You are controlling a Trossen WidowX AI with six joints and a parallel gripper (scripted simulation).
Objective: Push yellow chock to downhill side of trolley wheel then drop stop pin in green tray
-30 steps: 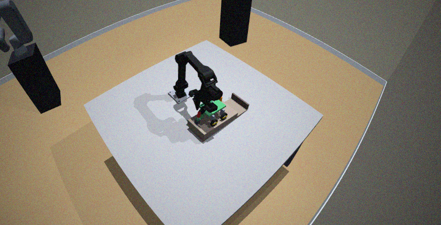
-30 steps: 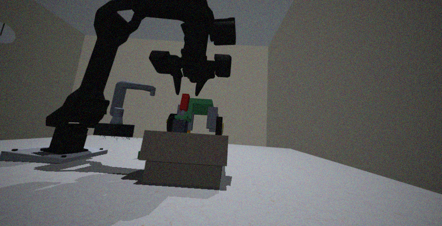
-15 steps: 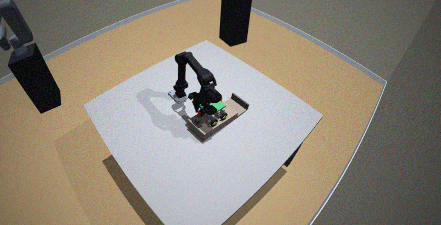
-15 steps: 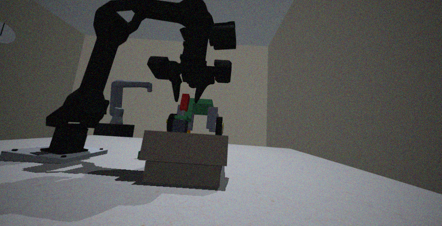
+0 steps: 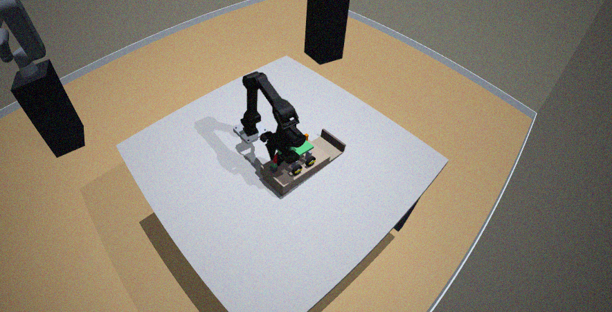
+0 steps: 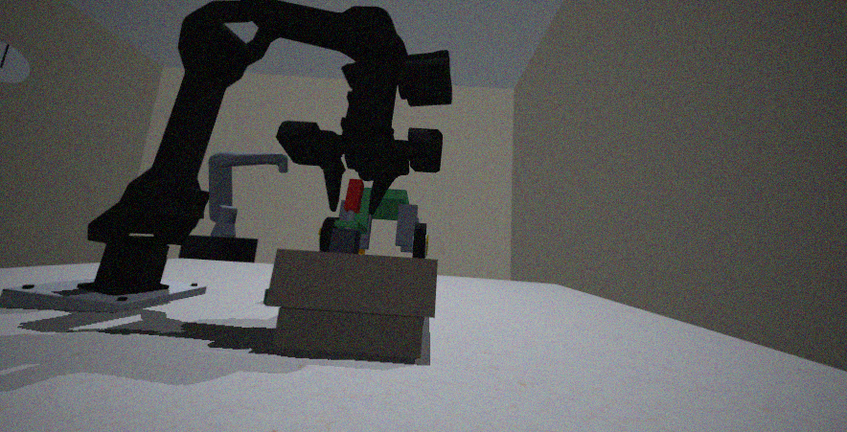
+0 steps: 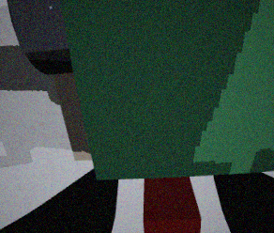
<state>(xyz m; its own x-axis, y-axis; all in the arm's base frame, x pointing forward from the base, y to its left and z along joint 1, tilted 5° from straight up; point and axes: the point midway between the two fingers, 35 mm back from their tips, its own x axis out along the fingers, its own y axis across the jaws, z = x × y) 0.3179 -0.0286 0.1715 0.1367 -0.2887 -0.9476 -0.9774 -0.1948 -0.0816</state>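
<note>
Now: the yellow chock 18 cm to the left of my gripper tip, 7 cm behind it and 5 cm below it. Also, from my gripper tip: stop pin: right at my gripper tip; brown ramp: 11 cm to the left, 8 cm below; green-decked trolley: 10 cm to the left, 2 cm below.
</note>
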